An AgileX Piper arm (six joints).
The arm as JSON. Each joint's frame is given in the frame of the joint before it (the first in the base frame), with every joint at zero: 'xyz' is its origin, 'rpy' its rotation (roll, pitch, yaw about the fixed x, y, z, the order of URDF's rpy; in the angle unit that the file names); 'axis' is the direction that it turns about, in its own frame. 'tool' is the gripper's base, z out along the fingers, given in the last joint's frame.
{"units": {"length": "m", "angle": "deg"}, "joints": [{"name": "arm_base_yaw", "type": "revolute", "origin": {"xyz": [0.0, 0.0, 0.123], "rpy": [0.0, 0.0, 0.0]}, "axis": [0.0, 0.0, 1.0]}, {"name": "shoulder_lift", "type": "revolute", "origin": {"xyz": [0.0, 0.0, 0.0], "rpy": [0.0, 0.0, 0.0]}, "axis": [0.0, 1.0, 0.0]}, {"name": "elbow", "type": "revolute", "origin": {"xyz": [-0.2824, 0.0, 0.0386], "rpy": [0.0, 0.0, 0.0]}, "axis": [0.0, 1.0, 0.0]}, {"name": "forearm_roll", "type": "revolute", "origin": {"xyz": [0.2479, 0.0, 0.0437], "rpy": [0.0, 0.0, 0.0]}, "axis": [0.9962, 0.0, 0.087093]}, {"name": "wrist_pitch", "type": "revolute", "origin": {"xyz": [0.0, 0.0, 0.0], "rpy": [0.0, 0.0, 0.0]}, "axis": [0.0, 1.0, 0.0]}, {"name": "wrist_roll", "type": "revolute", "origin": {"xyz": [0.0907, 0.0, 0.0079], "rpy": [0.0, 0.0, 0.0]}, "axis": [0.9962, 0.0, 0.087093]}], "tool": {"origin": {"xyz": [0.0, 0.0, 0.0], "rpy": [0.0, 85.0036, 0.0]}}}
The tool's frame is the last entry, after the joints.
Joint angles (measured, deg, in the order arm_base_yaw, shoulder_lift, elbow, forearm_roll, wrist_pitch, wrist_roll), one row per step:
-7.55, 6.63, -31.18, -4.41, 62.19, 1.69
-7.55, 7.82, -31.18, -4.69, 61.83, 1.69
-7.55, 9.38, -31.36, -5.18, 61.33, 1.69
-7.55, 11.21, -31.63, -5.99, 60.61, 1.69
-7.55, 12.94, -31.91, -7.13, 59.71, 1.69
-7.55, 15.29, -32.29, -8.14, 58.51, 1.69
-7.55, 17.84, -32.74, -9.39, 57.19, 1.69
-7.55, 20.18, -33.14, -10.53, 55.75, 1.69
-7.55, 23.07, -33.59, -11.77, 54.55, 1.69
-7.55, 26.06, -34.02, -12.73, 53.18, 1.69
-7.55, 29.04, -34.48, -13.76, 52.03, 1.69
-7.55, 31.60, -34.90, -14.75, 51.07, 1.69
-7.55, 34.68, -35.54, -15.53, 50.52, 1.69
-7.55, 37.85, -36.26, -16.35, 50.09, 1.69
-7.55, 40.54, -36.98, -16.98, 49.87, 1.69
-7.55, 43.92, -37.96, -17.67, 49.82, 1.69
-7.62, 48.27, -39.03, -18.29, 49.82, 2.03
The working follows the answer.
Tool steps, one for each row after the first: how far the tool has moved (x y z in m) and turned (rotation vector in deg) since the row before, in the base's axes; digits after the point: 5 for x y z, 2 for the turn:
0.00364, -0.00086, 0.00031, -0.15, 0.86, -0.11
0.00453, -0.00126, 0.00124, -0.33, 0.93, -0.19
0.00539, -0.00179, 0.00180, -0.64, 0.94, -0.29
0.00527, -0.00219, 0.00201, -1.00, 0.69, -0.38
0.00742, -0.00223, 0.00239, -0.88, 0.90, -0.25
0.00820, -0.00259, 0.00251, -1.12, 0.95, -0.26
0.00794, -0.00233, 0.00221, -1.08, 0.67, -0.13
0.00951, -0.00265, 0.00132, -1.08, 1.42, -0.13
0.01026, -0.00230, 0.00073, -0.83, 1.34, 0.05
0.01013, -0.00236, 0.00012, -0.87, 1.53, 0.05
0.00876, -0.00213, -0.00019, -0.85, 1.33, 0.07
0.01008, -0.00213, -0.00083, -0.53, 2.00, 0.05
0.01036, -0.00222, -0.00125, -0.55, 2.13, 0.05
0.00877, -0.00184, -0.00111, -0.40, 1.83, 0.04
0.01093, -0.00224, -0.00187, -0.38, 2.42, 0.01
0.01389, -0.00274, -0.00460, 0.01, 3.23, -0.30

Tool pose at each row, in the base's axes (x y z in m, rotation vector in deg; rounded; the steps above come from the unrounded poses):
0.00693, -0.00717, 0.28777, 9.97, 122.31, -8.81
0.01057, -0.00802, 0.28807, 9.96, 123.14, -9.13
0.01510, -0.00928, 0.28931, 9.93, 124.02, -9.71
0.02049, -0.01107, 0.29110, 9.83, 124.85, -10.69
0.02576, -0.01326, 0.29312, 9.65, 125.39, -12.07
0.03318, -0.01549, 0.29550, 9.36, 126.15, -13.29
0.04138, -0.01808, 0.29801, 8.94, 126.92, -14.79
0.04932, -0.02041, 0.30022, 8.43, 127.40, -16.15
0.05883, -0.02306, 0.30154, 7.84, 128.61, -17.61
0.06909, -0.02536, 0.30228, 7.17, 129.78, -18.69
0.07922, -0.02773, 0.30240, 6.45, 131.12, -19.85
0.08798, -0.02986, 0.30221, 5.74, 132.27, -20.96
0.09807, -0.03198, 0.30138, 5.09, 134.13, -21.81
0.10843, -0.03421, 0.30012, 4.39, 136.10, -22.70
0.11720, -0.03605, 0.29901, 3.83, 137.81, -23.38
0.12813, -0.03829, 0.29714, 3.18, 140.11, -24.13
0.14202, -0.04103, 0.29255, 2.91, 143.31, -24.65

